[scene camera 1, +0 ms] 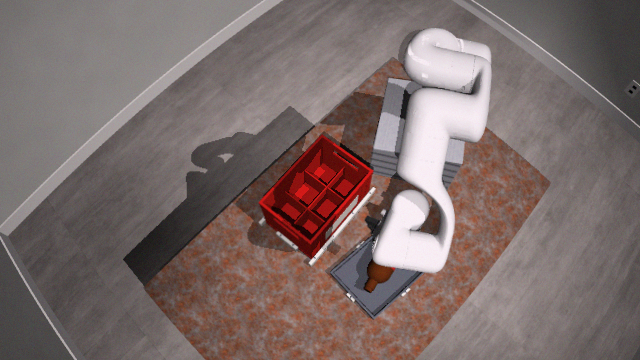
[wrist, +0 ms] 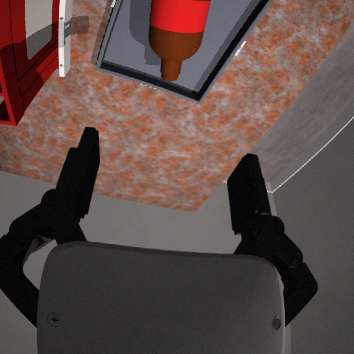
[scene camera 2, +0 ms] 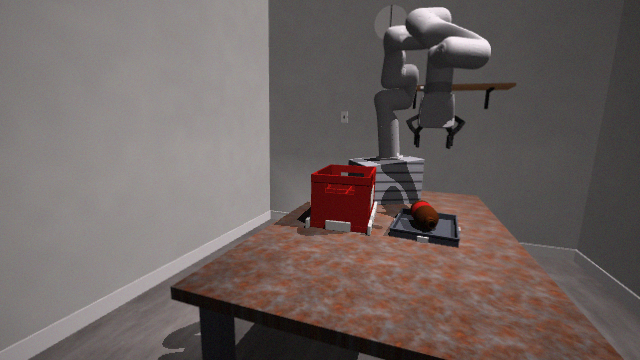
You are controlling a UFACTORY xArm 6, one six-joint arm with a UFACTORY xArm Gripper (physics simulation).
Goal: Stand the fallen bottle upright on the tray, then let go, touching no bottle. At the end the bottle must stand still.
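Frame: origin at the arm's base, x left, y ahead, z down, level; metres.
Seen in the pictures: gripper, fingertip midpoint: (wrist: 169,154) (scene camera 2: 432,147); arm's base, link origin: (scene camera 2: 389,158).
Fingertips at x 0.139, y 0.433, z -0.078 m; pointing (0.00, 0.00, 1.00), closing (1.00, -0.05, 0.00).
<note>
Offsets run from my fingertips to a thing's middle. "pt": to the spot under its first point. Level surfaces: height alone.
A brown bottle with a red label {dx +0.000, dy +0.001, dz +0.224 m} (scene camera 1: 380,272) (scene camera 2: 426,217) (wrist: 177,42) lies on its side in the dark grey tray {pt dx +0.065, dy +0.107, dz +0.261 m} (scene camera 1: 374,311) (scene camera 2: 452,239) (wrist: 220,77). Its neck points toward the tray's near end in the scene camera 2 view. In the scene camera 1 view the arm hides the bottle's base end. My gripper (scene camera 2: 433,144) (wrist: 169,154) is open and empty, high above the table and the tray, with its fingers wide apart. In the wrist view the bottle shows at the top, beyond the fingertips, and its base end is cut off.
A red crate with compartments {dx -0.272, dy -0.037, dz +0.179 m} (scene camera 1: 312,242) (scene camera 2: 340,207) (wrist: 17,95) stands beside the tray, with white strips around its foot. The grey ribbed robot base block (scene camera 1: 387,160) (scene camera 2: 400,180) stands behind them on the mottled brown table {dz +0.266 m} (scene camera 1: 240,280) (scene camera 2: 350,280) (wrist: 145,130).
</note>
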